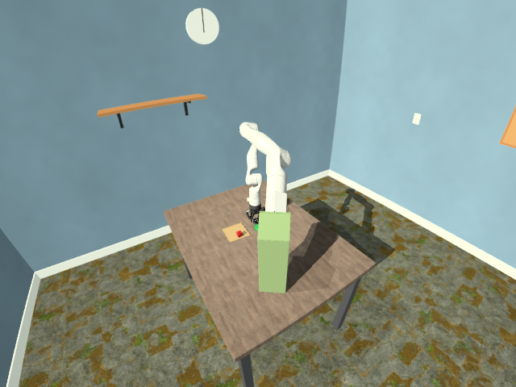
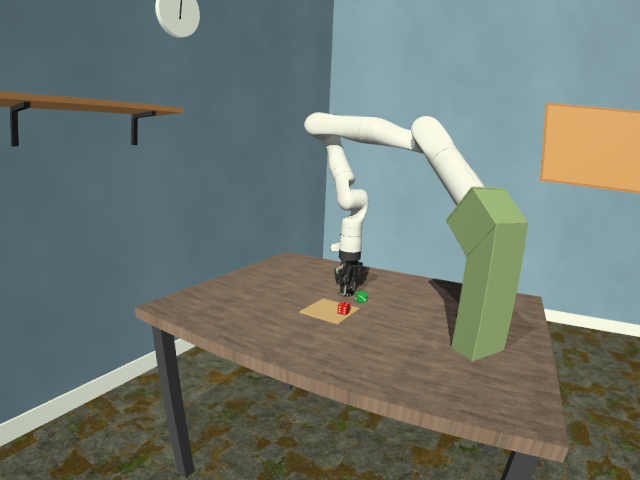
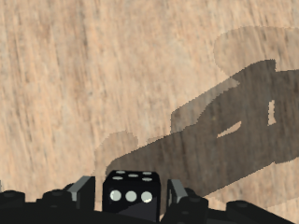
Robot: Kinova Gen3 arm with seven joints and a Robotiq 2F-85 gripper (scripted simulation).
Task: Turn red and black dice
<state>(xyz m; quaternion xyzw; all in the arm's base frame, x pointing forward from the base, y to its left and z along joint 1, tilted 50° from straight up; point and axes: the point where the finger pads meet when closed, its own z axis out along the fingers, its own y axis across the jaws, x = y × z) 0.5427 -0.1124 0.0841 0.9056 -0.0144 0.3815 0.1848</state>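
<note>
The black die lies 1 cm below my hand. From my hand the other things lie so: tan mat (16 cm to the left, 2 cm below, 1 cm behind); green die (6 cm behind, 3 cm to the left, 1 cm below); red die (16 cm to the left, 6 cm behind, 1 cm below).
</note>
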